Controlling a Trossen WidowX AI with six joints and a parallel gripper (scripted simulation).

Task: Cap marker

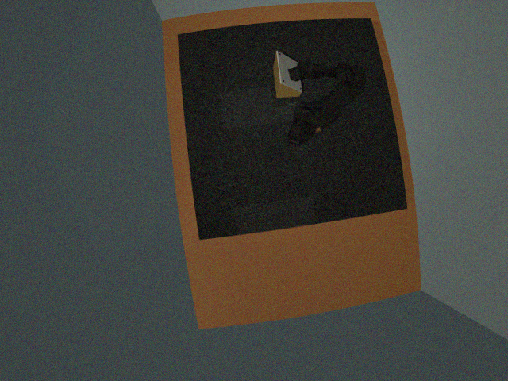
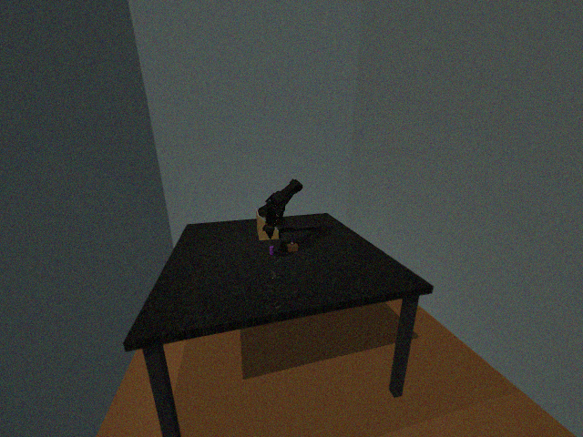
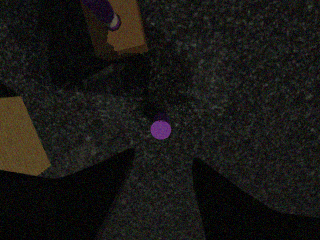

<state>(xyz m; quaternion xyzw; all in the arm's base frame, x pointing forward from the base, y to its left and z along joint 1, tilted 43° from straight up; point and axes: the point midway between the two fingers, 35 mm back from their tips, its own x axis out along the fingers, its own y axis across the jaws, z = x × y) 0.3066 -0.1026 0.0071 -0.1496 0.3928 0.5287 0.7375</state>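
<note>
The purple cap lies 9 cm below my gripper tip. Round my gripper tip: holder block: 2 cm behind, 14 cm to the left, 10 cm below.
</note>
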